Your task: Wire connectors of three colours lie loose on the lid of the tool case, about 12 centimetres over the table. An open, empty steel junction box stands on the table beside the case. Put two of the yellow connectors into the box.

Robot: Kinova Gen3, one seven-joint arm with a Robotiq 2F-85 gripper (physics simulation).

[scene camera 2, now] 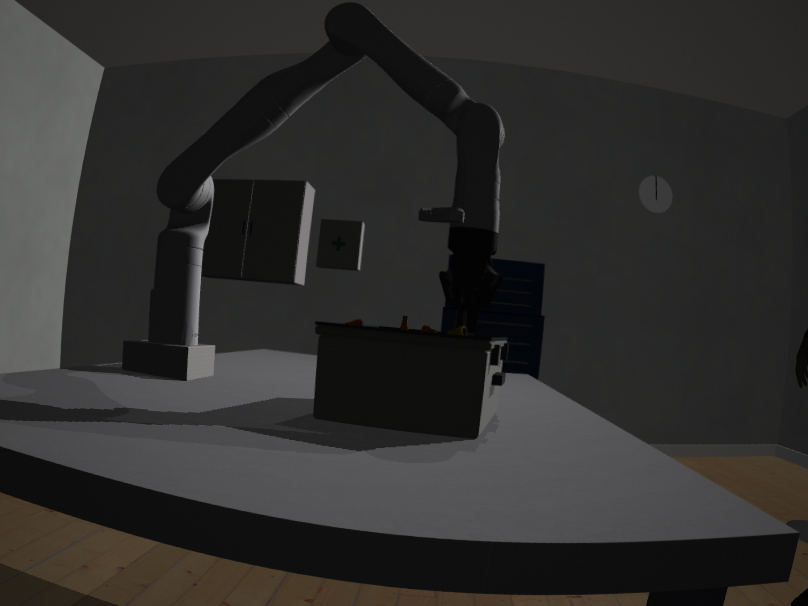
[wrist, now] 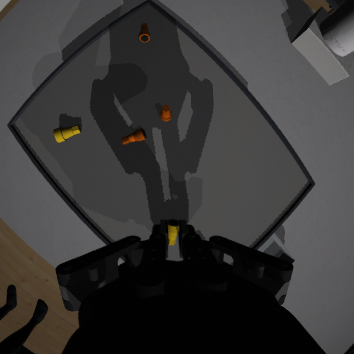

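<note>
Through scene camera 2, I can see my gripper (scene camera 2: 463, 336), and the same picture gives me a tool case (scene camera 2: 443, 384). The wrist view has my gripper in it too (wrist: 172, 228).
</note>
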